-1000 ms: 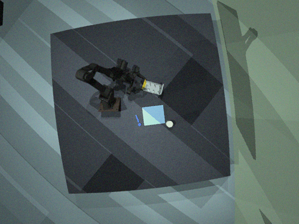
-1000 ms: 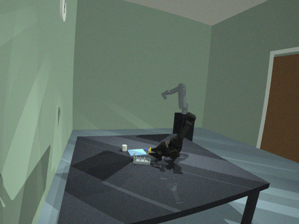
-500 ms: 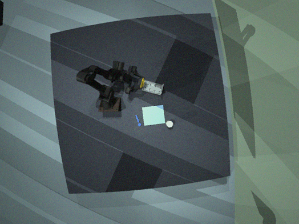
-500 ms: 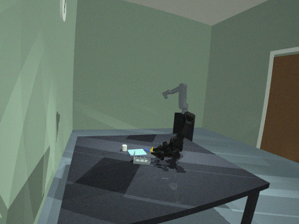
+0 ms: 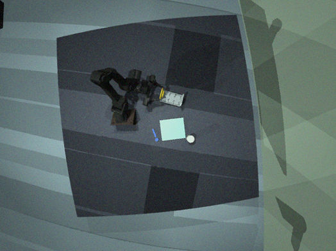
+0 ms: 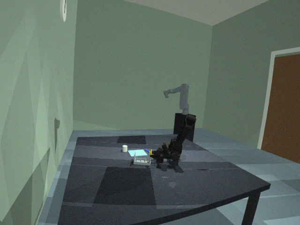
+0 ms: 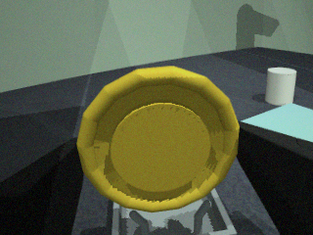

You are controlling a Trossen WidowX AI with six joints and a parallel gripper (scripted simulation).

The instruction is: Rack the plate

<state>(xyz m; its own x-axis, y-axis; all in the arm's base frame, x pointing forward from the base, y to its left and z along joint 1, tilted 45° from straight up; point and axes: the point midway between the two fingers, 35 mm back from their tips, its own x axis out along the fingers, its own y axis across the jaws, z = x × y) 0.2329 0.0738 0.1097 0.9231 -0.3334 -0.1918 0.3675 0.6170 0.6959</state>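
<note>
Now: the dish rack 60 mm below my gripper tip, 50 mm ahead of it and 20 mm to the right of it. The rest, counted from my gripper tip: yellow plate (10 mm behind); then blue spoon (250 mm to the right, 80 mm below, 80 mm behind); then mat (220 mm to the right, 80 mm below, 30 mm ahead).
</note>
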